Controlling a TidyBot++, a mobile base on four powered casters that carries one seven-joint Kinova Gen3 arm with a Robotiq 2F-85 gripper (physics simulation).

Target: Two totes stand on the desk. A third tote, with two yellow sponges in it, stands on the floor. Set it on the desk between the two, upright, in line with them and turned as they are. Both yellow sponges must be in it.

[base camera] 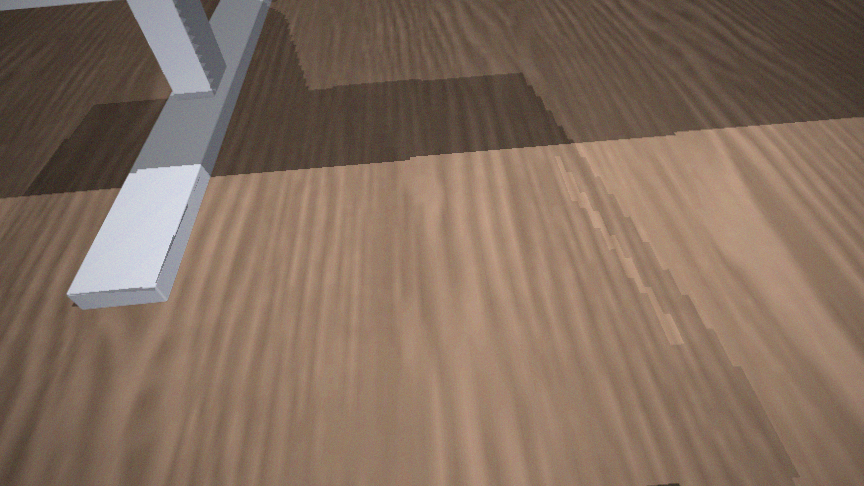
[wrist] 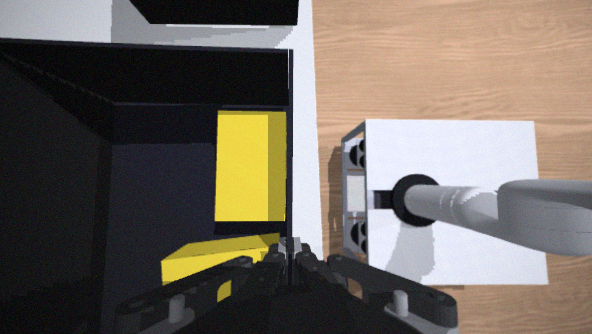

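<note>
The held black tote (wrist: 200,75) fills the left of the wrist view, its opening facing the camera. One yellow sponge (wrist: 242,165) lies inside by its near wall. The second yellow sponge (wrist: 185,265) is inside too, lower down and partly behind a finger. My gripper (wrist: 289,249) is shut on the rim of the tote's near wall. The white desk (wrist: 305,150) shows beneath, along that wall. Another black tote (wrist: 225,11) shows at the top edge, with a strip of desk visible between the two. The other desk tote does not show. Whether the held tote touches the desk is unclear.
The desk's edge runs just right of the held tote in the wrist view. My white base (wrist: 475,150) and grey arm (wrist: 450,202) are right of it, over the wooden floor. In the base camera a white desk foot (base camera: 132,229) and leg (base camera: 175,48) stand at the left.
</note>
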